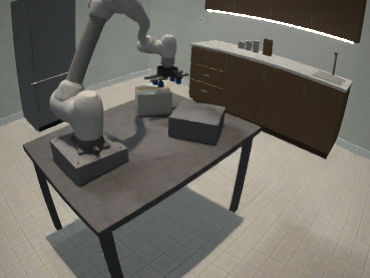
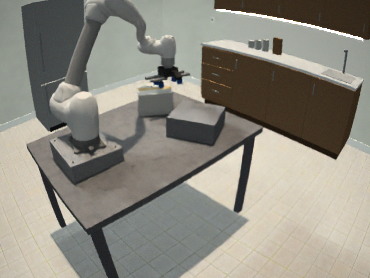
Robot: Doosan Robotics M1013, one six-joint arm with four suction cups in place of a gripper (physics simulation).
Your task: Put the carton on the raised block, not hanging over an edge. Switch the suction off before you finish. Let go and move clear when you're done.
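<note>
The carton (image 1: 153,103) (image 2: 155,104) is a pale box with a yellow-orange stripe on top. It stands upright on the table, behind and left of the raised block. The raised block (image 1: 197,122) (image 2: 196,122) is a dark grey box with a flat, bare top. My gripper (image 1: 167,80) (image 2: 167,82), a dark frame with blue suction cups, hangs over the right part of the carton, with some cups out past its right side. The cups look open, with nothing held. Any small gap between the nearest cups and the carton's top is hard to make out.
The grey table (image 1: 145,175) (image 2: 140,175) carries the arm's base box (image 1: 90,160) (image 2: 87,157) at the left. A brown kitchen counter (image 1: 270,95) (image 2: 280,95) with small canisters stands behind the table, and a dark fridge (image 1: 45,55) (image 2: 52,50) stands at the back left.
</note>
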